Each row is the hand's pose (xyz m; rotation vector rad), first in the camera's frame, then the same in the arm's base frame.
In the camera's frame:
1: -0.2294 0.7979 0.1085 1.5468 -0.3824 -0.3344
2: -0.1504 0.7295 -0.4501 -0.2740 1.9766 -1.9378
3: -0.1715 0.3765 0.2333 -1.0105 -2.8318 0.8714
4: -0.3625 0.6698 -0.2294 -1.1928 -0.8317 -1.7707
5: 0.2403 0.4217 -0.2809 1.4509 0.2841 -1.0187
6: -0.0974 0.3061 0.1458 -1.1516 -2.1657 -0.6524
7: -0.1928 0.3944 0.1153 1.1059 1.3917 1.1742
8: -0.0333 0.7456 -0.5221 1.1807 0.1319 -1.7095
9: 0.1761 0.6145 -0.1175 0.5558 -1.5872 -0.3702
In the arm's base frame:
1: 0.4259 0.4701 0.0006 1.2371 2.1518 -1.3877
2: -0.0720 0.3923 0.2632 1.9224 -1.6754 -0.4410
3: 0.3132 0.3126 -0.3981 0.8012 -1.0905 0.0172
4: 0.1713 0.2279 0.1580 -1.0315 0.7726 0.2790
5: -0.2559 0.5772 -0.1928 -0.2030 -2.8038 1.3767
6: 0.1807 0.3186 -0.4208 -0.0060 -0.1329 0.0684
7: 0.2397 0.2826 -0.3065 -1.3231 -1.2223 -0.3604
8: -0.1751 0.4833 0.2789 -0.6486 2.4254 -1.3744
9: -0.0165 0.6600 -0.1313 0.8799 0.9184 -0.7484

